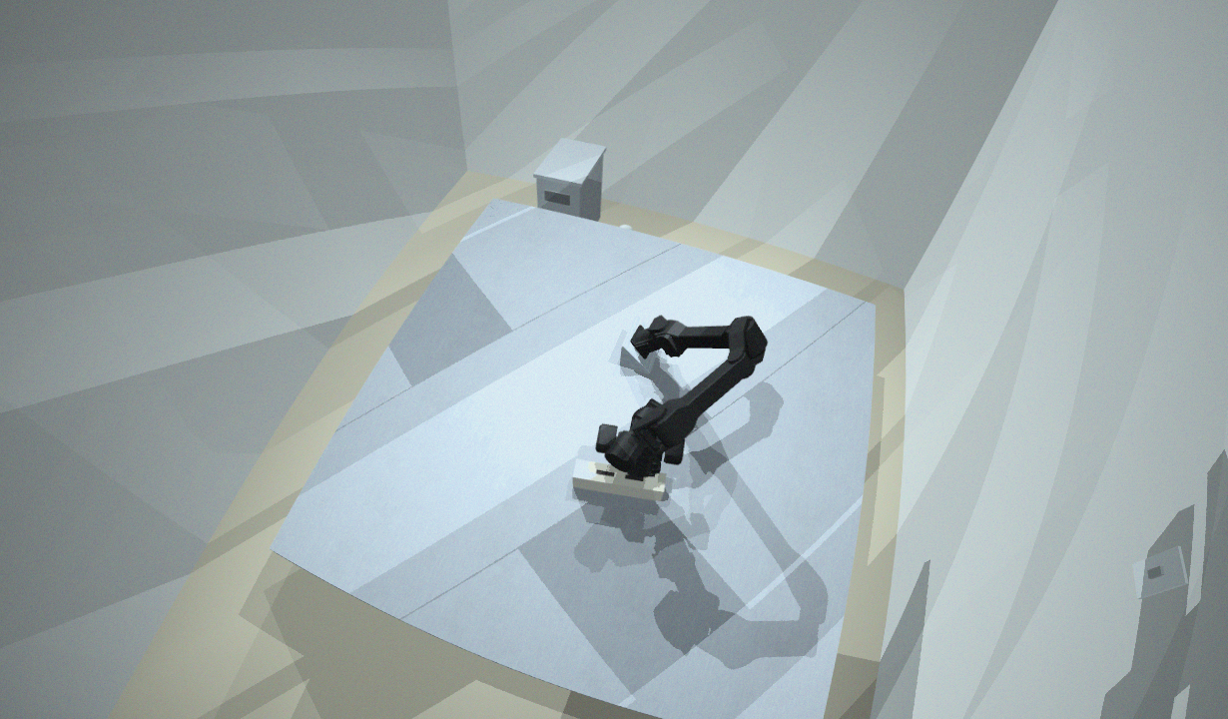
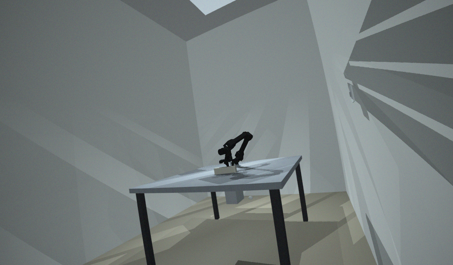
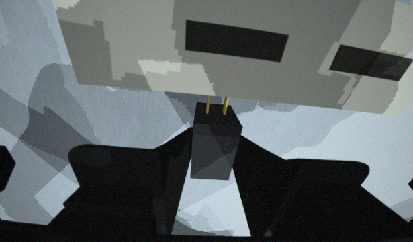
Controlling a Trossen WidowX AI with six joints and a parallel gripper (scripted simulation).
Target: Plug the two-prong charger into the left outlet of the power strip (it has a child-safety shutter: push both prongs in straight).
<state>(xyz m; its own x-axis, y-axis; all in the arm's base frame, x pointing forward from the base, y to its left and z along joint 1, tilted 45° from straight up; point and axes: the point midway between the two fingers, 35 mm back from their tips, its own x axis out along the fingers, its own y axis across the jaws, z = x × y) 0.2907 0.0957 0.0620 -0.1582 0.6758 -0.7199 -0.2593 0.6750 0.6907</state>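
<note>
Right now the black two-prong charger is 20 mm ahead of my gripper tip and 10 mm above it.
</note>
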